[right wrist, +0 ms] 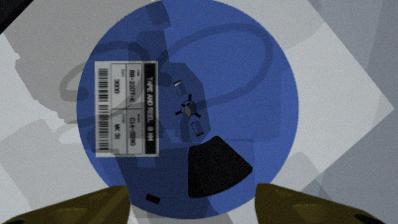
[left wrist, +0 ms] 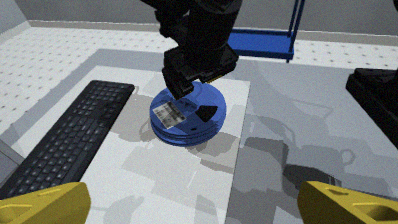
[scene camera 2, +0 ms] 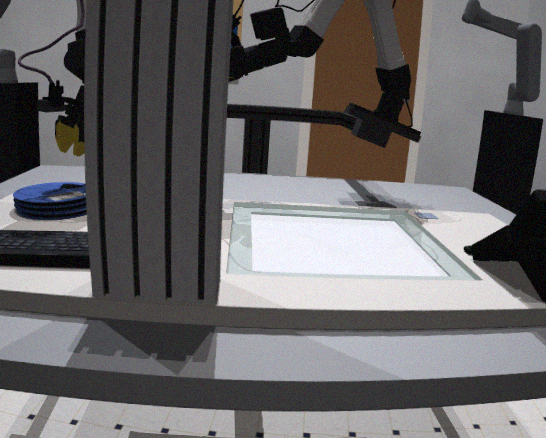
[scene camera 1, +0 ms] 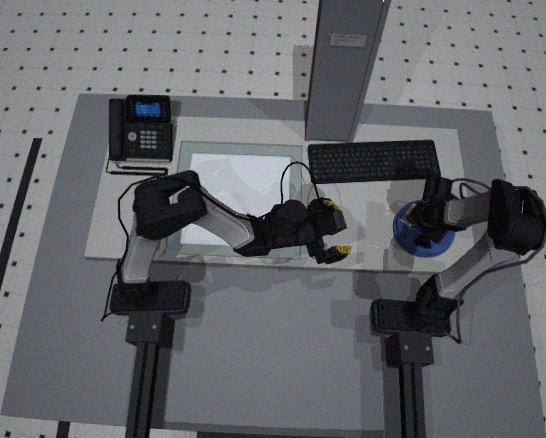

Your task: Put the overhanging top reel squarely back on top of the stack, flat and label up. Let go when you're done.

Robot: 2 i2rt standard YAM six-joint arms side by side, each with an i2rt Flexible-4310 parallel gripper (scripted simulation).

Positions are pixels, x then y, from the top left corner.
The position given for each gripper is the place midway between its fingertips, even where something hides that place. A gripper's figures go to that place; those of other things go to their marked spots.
Labels:
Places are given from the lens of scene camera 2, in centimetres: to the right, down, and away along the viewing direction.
right gripper (scene camera 2: 69, 153): -43, -14, 90
blue reel (scene camera 2: 57, 194): -44, -5, 87

